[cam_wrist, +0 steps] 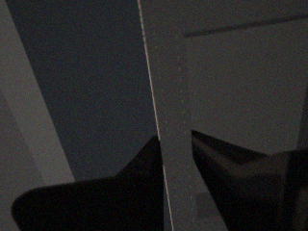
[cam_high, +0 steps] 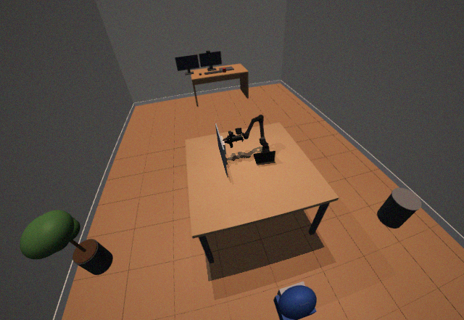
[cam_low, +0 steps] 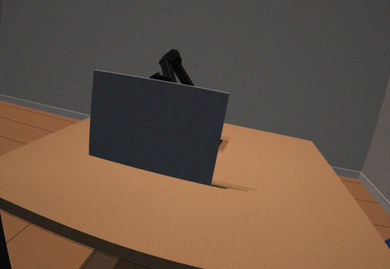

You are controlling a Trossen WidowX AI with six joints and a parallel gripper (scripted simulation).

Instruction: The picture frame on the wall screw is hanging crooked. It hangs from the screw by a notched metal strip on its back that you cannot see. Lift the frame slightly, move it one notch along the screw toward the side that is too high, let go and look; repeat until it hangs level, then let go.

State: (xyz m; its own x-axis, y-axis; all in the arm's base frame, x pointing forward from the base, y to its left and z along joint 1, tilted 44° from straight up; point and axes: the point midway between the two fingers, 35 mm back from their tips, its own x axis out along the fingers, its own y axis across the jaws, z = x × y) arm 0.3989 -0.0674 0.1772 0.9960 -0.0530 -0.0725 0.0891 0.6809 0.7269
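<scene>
The picture frame lies 1 cm ahead of my gripper tip and 5 cm below it. Also, from my gripper tip: blue-grey wall panel (2 cm ahead, 2 cm to the left, 7 cm below).
</scene>
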